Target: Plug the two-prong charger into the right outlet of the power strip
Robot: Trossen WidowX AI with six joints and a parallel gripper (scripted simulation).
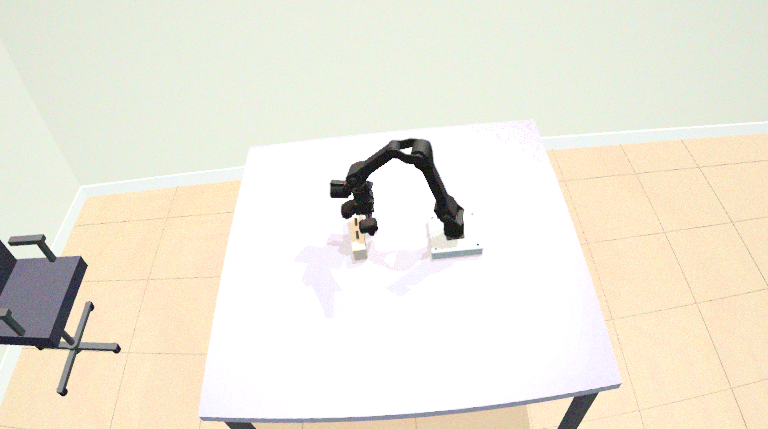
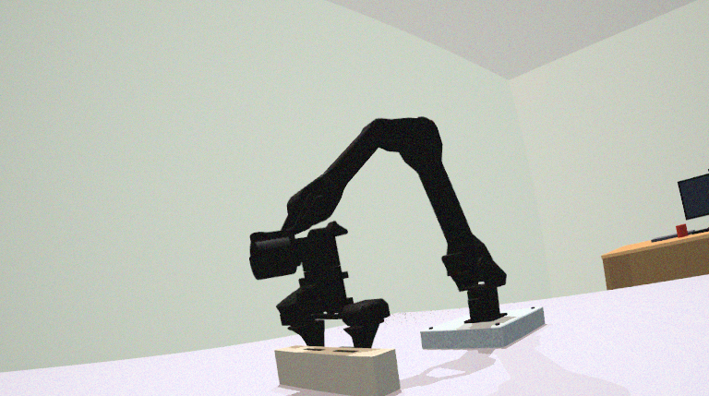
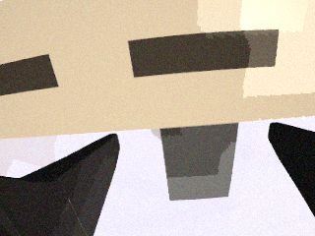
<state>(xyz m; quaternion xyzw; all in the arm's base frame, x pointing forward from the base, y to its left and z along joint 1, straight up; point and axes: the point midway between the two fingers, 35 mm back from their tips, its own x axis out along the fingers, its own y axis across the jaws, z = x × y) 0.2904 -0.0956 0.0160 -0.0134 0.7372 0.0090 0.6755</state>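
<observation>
Right now the dark grey two-prong charger is 20 mm ahead of my gripper tip and 10 mm above it.
</observation>
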